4 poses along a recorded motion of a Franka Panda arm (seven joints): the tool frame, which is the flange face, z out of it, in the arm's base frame.
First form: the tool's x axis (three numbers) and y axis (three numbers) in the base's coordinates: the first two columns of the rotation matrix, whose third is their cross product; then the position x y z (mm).
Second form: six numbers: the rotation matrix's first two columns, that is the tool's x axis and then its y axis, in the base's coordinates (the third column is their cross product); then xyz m. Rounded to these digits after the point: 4 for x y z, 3 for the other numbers.
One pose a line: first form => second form
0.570, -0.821, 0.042, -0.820, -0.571, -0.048, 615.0, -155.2, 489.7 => 0.570, -0.821, 0.042, -0.820, -0.571, -0.048, 0.6150, -0.1552, 0.4897
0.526, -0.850, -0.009, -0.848, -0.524, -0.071, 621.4, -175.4, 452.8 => 0.526, -0.850, -0.009, -0.848, -0.524, -0.071, 0.6214, -0.1754, 0.4528
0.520, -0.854, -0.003, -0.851, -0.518, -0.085, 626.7, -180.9, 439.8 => 0.520, -0.854, -0.003, -0.851, -0.518, -0.085, 0.6267, -0.1809, 0.4398
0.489, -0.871, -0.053, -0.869, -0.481, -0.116, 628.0, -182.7, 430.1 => 0.489, -0.871, -0.053, -0.869, -0.481, -0.116, 0.6280, -0.1827, 0.4301
